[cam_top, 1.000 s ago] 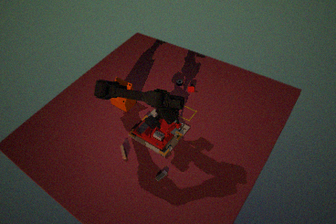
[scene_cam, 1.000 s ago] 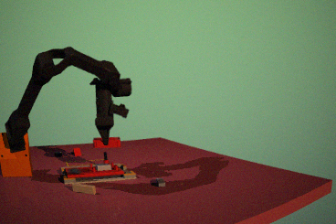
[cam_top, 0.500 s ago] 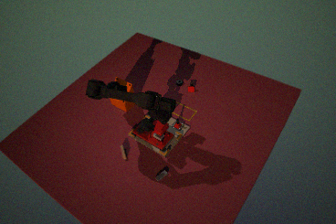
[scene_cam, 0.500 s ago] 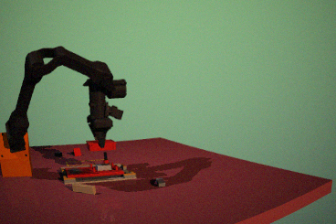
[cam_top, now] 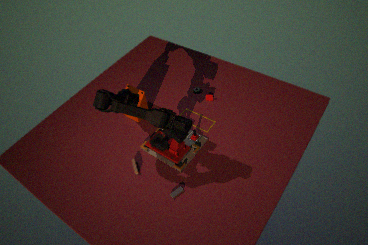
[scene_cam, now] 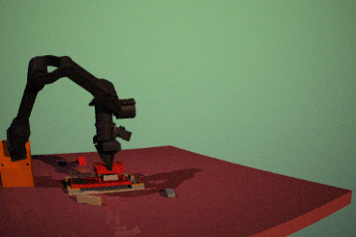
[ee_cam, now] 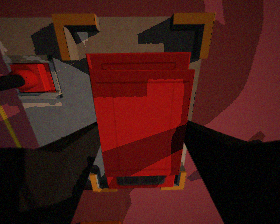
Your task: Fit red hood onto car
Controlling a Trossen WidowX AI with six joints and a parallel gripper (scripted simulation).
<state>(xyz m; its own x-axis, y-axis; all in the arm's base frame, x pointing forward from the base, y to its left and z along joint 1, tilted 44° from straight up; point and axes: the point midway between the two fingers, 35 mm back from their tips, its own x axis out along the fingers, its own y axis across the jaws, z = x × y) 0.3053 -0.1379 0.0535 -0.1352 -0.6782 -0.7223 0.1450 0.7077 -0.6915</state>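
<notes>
Right now the grey engine block is 40 mm below my gripper tip and 10 mm to the left of it. The rest, counted from my gripper tip: tan wooden bar (160 mm to the right, 120 mm behind, 50 mm below); then dark wheel (430 mm to the left, 90 mm behind, 50 mm below); then red hood (10 mm above).
</notes>
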